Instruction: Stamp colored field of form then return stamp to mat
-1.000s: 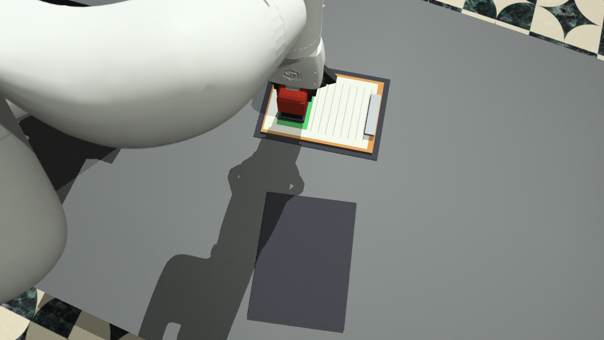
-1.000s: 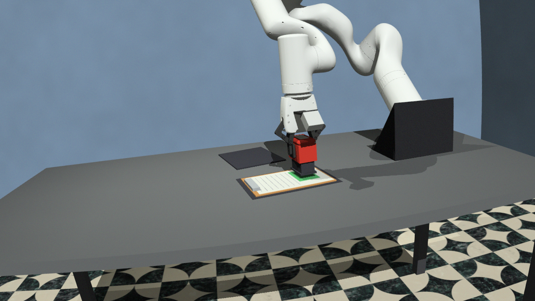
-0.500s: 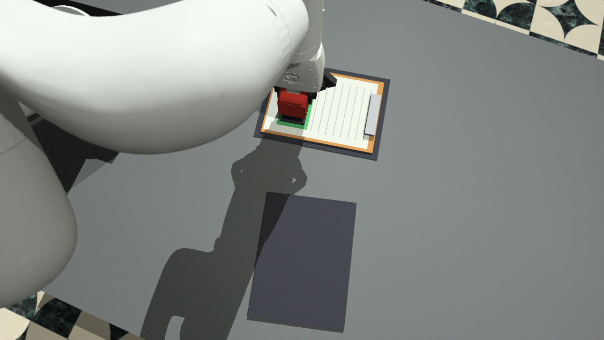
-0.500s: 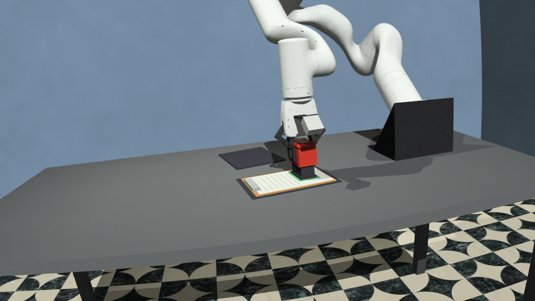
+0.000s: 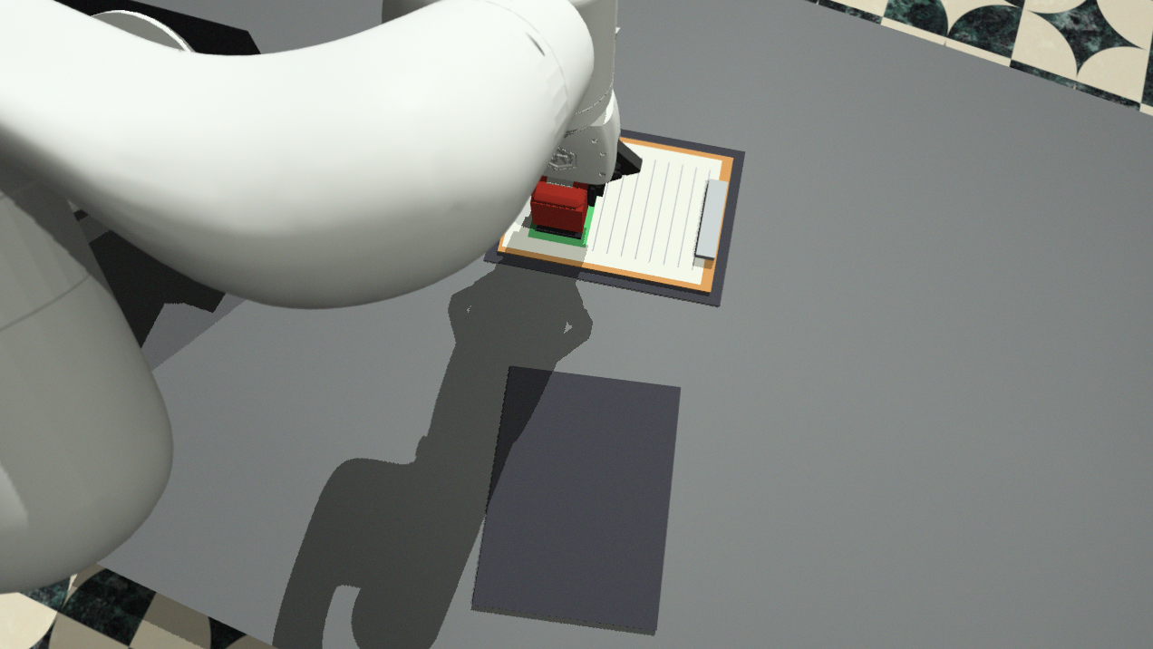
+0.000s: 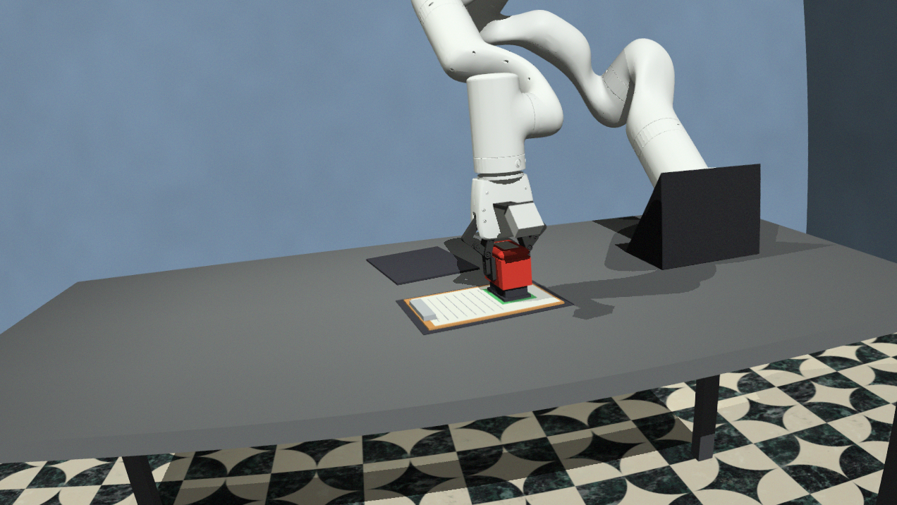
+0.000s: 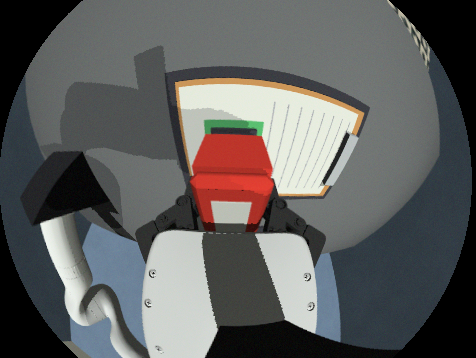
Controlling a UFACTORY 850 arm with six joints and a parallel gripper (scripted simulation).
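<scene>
Right now my hand is 10 mm above the red stamp. From my hand the other things lie so: dark mat 280 mm to the right, 110 mm ahead, 50 mm below; then black base 30 mm below; then form 80 mm ahead, 50 mm below, 20 mm to the left.
</scene>
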